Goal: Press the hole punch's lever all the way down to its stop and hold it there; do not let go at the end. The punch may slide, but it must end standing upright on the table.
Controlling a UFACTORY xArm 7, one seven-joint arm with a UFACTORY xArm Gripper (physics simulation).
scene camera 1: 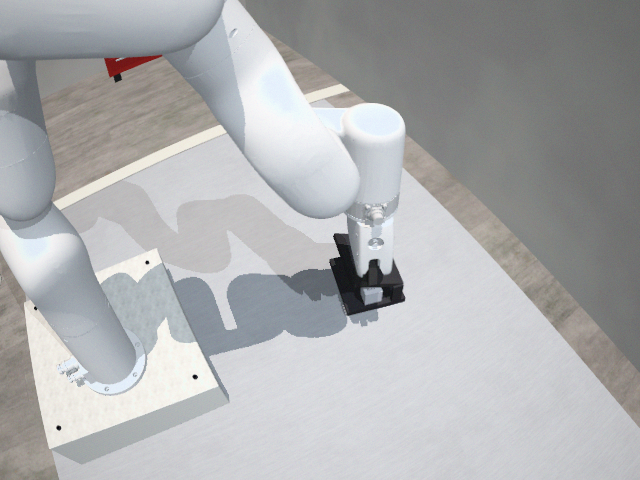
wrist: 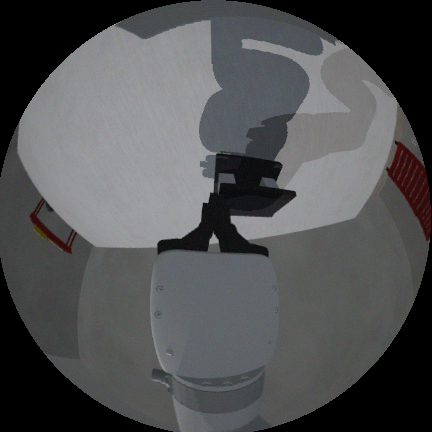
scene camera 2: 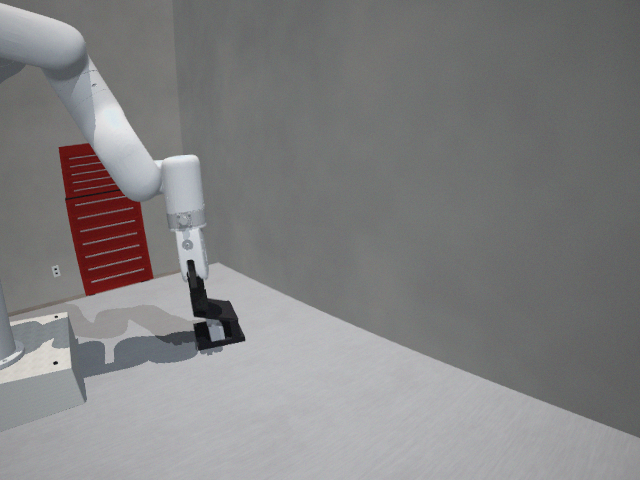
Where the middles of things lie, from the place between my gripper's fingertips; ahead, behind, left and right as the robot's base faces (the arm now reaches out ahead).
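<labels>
Black hole punch (scene camera 1: 356, 300): 5 cm ahead of my hand, 5 cm to the left of it, 5 cm below it. Flat lever (scene camera 1: 342, 241): 3 cm below my hand, 5 cm ahead of it, 5 cm to the left of it.
</labels>
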